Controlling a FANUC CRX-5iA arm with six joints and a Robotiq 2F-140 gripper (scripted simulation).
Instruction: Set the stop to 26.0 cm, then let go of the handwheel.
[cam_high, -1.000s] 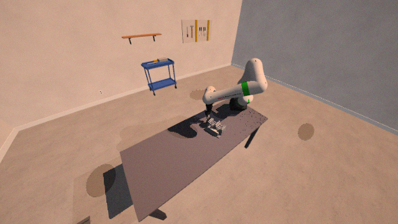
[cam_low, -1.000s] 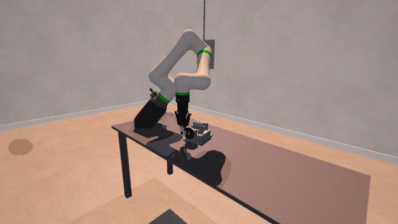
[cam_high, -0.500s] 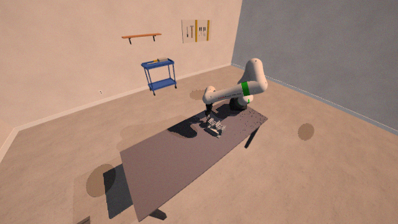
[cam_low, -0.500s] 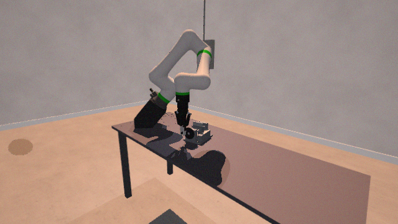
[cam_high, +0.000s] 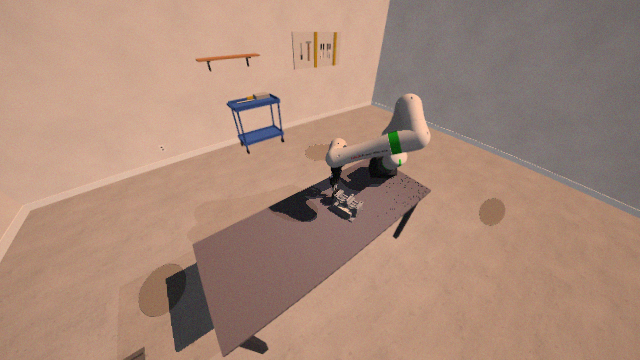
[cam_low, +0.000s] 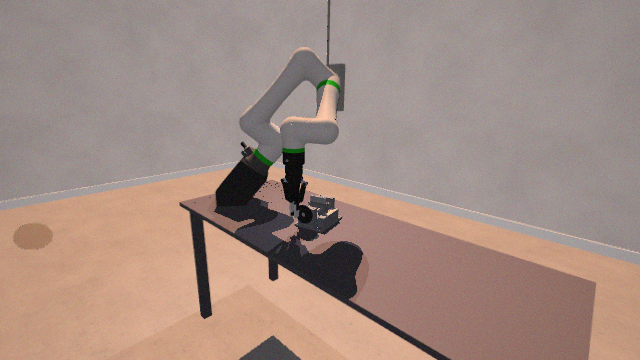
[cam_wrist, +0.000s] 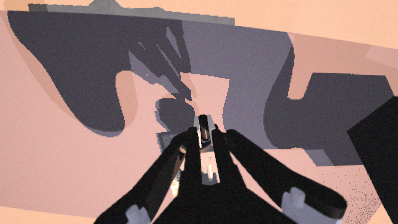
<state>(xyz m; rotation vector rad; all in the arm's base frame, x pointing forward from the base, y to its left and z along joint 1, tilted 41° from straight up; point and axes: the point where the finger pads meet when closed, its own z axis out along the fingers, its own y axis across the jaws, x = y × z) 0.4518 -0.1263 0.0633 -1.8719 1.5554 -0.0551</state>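
The handwheel is 2 cm to the left of my hand and 2 cm below it. Round my hand: grey stop fixture (1 cm behind, 16 cm to the left, 1 cm below).
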